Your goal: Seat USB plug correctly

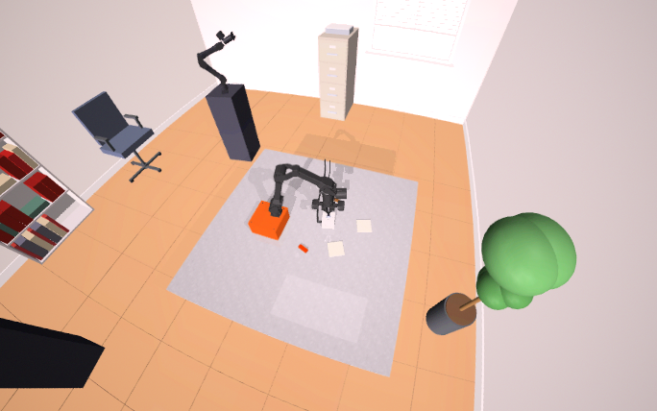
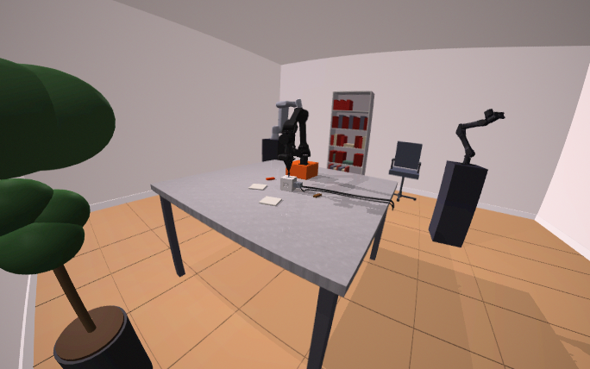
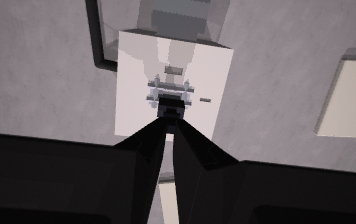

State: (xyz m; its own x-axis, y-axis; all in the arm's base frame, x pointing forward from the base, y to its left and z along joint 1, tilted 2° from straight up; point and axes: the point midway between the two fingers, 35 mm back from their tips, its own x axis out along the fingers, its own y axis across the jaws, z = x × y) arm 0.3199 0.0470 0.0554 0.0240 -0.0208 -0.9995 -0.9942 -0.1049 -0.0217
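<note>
The black usb plug lies 20 mm below my gripper tip. Round my gripper tip: red block (210 mm to the right, 110 mm below, 110 mm behind); then usb socket (50 mm below); then brown block (200 mm to the left, 110 mm below, 20 mm ahead).
</note>
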